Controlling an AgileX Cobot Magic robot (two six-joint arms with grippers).
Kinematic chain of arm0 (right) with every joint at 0, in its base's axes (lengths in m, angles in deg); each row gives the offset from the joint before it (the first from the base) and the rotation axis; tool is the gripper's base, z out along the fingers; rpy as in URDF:
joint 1: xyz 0 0 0.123 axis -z
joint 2: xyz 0 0 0 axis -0.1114 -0.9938 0
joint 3: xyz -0.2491 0.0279 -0.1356 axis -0.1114 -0.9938 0
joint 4: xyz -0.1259 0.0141 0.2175 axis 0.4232 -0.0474 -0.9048
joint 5: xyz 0 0 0 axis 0.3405 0.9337 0.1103
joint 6: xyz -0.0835 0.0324 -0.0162 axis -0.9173 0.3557 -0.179
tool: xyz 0 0 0 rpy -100.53 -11.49 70.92
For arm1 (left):
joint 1: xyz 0 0 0.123 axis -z
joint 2: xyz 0 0 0 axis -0.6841 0.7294 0
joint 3: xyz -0.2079 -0.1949 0.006 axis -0.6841 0.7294 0
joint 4: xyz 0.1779 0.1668 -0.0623 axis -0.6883 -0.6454 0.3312
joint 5: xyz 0 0 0 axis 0.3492 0.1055 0.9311
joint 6: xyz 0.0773 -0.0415 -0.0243 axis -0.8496 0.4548 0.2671
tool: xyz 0 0 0 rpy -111.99 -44.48 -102.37
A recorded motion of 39 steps. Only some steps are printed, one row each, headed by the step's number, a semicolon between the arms.
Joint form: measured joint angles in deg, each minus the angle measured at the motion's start. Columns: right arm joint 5, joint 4, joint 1, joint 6, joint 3, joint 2; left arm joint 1, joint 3, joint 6, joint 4, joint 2, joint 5.
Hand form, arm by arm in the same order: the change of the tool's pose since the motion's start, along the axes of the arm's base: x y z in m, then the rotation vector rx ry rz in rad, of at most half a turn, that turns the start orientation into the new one. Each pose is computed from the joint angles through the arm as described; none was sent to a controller.
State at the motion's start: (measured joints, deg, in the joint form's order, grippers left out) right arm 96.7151 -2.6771 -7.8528 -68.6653 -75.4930 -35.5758; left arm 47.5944 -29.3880 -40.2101 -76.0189 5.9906 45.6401
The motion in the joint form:
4: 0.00 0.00 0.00 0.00 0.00 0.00; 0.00 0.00 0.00 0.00 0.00 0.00
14: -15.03 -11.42 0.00 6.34 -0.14 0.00; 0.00 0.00 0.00 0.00 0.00 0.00
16: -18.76 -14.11 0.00 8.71 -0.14 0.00; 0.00 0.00 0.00 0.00 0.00 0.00
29: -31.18 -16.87 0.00 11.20 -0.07 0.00; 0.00 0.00 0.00 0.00 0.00 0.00
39: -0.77 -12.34 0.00 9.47 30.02 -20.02; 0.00 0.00 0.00 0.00 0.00 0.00
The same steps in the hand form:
4: 0.0000 0.0000 0.0000 0.0000 0.0000 0.0000; 0.0000 0.0000 0.0000 0.0000 0.0000 0.0000
14: 0.0038 0.0069 0.0219 0.3116 -0.2539 0.0266; 0.0000 0.0000 0.0000 0.0000 0.0000 0.0000
16: 0.0038 0.0071 0.0279 0.4009 -0.3175 0.0279; 0.0000 0.0000 0.0000 0.0000 0.0000 0.0000
29: 0.0009 0.0057 0.0477 0.4953 -0.5334 0.0538; 0.0000 0.0000 0.0000 0.0000 0.0000 0.0000
39: 0.0218 0.0075 0.1532 0.3798 -0.1825 0.0034; 0.0000 0.0000 0.0000 0.0000 0.0000 0.0000

